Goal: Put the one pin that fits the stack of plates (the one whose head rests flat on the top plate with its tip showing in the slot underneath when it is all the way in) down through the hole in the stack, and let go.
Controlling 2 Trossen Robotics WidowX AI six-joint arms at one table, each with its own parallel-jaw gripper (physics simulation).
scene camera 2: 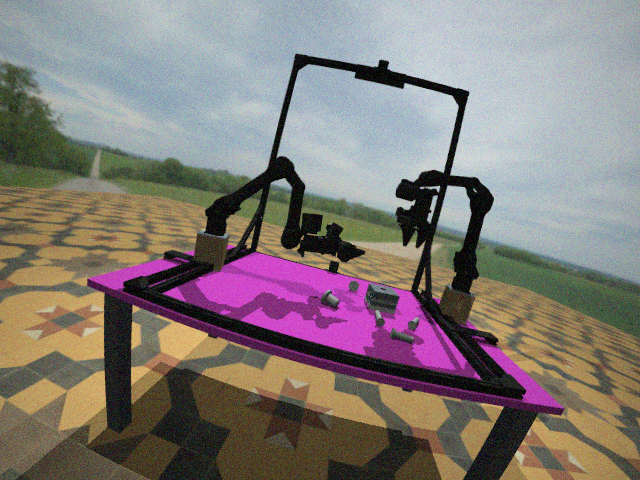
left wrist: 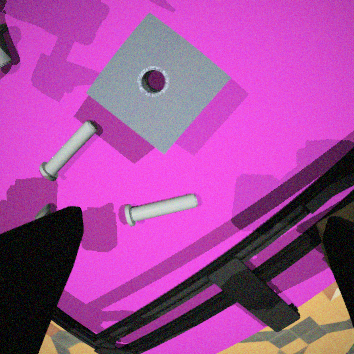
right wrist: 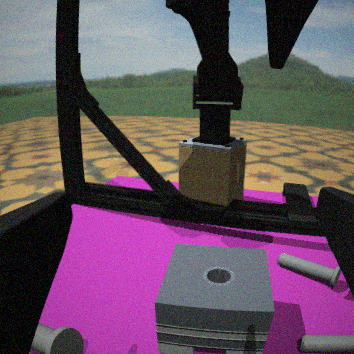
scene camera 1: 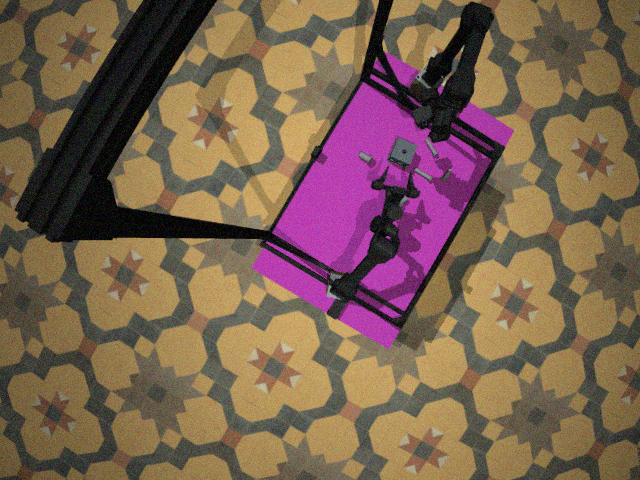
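The grey stack of plates stands upright on the table, its top hole unfilled. A slim pin and another slim pin lie near it. A thick pin lies on its other side. My left gripper is open, empty, and high, pointing down. My right gripper is open, empty and roughly level above the table. Which pin fits cannot be told.
Another pin lies toward the table's front edge. A stout pin lies partly hidden under the right arm in scene camera 1. Black rails edge the magenta table, and a black frame rises behind it.
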